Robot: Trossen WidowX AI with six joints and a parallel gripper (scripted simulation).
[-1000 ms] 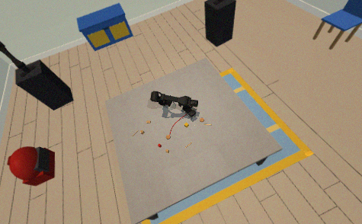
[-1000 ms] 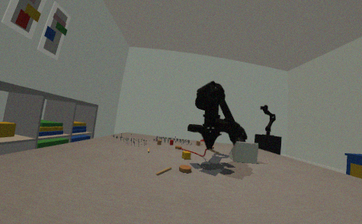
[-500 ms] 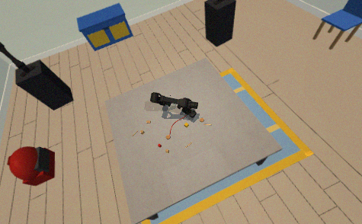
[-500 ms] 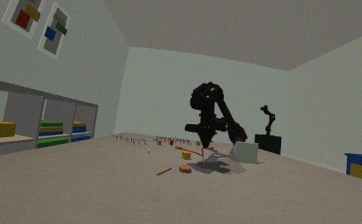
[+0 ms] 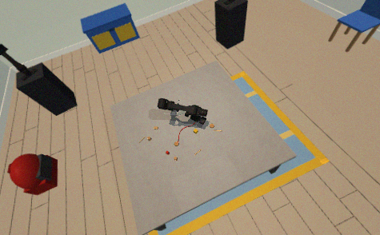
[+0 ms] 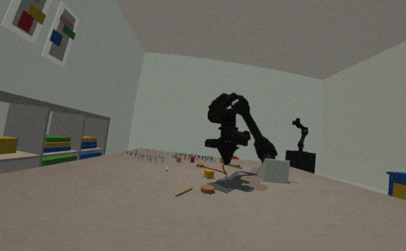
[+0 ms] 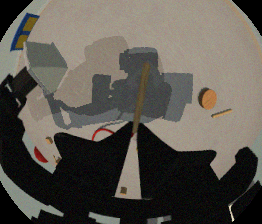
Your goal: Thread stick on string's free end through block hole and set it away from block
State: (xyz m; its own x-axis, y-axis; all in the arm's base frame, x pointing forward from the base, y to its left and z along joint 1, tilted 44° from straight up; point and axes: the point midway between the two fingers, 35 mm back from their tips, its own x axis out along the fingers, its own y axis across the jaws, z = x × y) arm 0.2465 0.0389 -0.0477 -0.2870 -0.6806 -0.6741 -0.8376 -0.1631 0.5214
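The yellow wooden block lies 6 cm ahead of my gripper tip, 5 cm below it and 4 cm to the right of it. Also, from my gripper tip: small red piece (35 cm to the right, 10 cm ahead, 5 cm below).
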